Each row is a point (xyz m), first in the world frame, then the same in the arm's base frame.
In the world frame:
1: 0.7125 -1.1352 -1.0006
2: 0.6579 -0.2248 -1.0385
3: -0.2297 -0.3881 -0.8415
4: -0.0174 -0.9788 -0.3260
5: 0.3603 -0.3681 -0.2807
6: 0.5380 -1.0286 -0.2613
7: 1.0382 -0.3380 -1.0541
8: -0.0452 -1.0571 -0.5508
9: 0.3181 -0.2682 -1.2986
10: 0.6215 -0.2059 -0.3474
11: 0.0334 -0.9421 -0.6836
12: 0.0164 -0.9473 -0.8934
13: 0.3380 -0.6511 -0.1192
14: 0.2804 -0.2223 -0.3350
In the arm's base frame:
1: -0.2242 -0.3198 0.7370
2: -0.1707 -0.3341 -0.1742
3: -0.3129 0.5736 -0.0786
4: 0.1706 0.5912 0.5738
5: 0.4153 0.2197 0.0084
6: 0.4166 0.0983 0.6818
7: -0.0674 -0.6883 -0.0273
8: -0.0576 0.5422 0.6284
9: -0.5353 -0.1062 -0.1870
10: 0.4625 -0.0570 -0.1337
11: -0.1405 0.4153 0.5098
12: -0.3423 0.3574 0.4944
13: 0.5245 0.3137 0.3014
14: 0.3544 0.2668 -0.1487

